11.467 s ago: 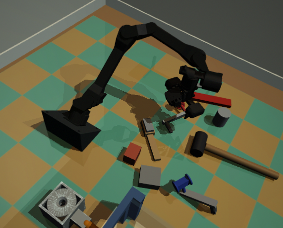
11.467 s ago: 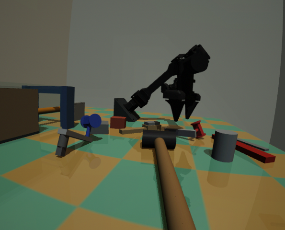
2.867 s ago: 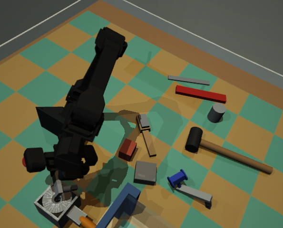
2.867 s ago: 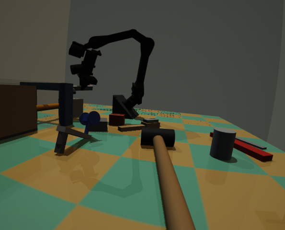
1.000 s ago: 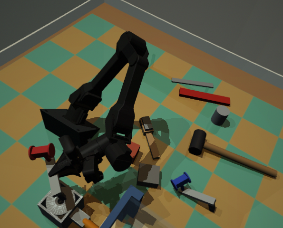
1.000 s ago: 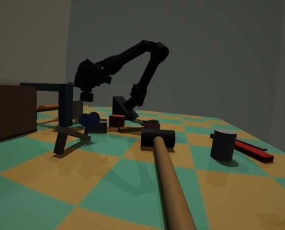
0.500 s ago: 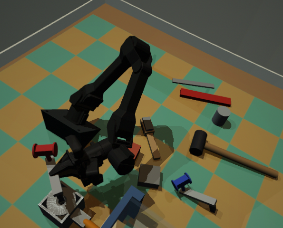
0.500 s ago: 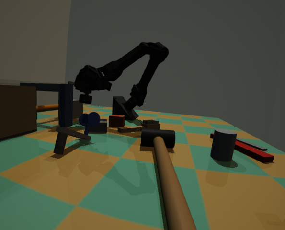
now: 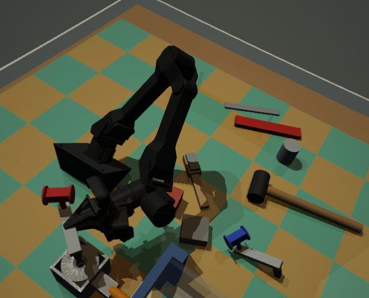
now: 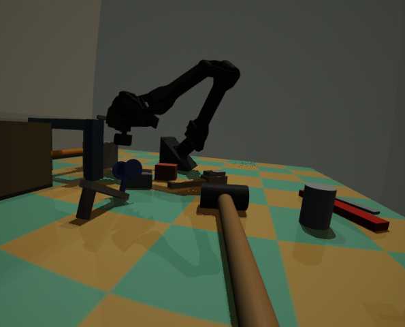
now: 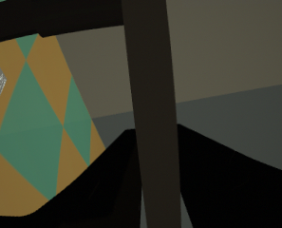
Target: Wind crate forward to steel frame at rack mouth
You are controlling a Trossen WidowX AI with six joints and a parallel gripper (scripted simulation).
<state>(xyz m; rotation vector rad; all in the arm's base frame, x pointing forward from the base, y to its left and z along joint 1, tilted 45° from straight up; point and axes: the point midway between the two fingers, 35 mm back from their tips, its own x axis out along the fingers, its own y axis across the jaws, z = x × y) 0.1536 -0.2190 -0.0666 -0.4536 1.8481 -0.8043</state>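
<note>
My gripper tip is now 4 cm past the red cylindrical grip, 4 cm to the right of it and 4 cm below it. From my gripper tip the other things lie so: grey block 20 cm ahead, 23 cm to the left, 16 cm below; red-knobbed winch handle 1 cm behind, 1 cm to the left, 1 cm above; boxy winch 3 cm ahead, 2 cm to the right, 14 cm below.
</note>
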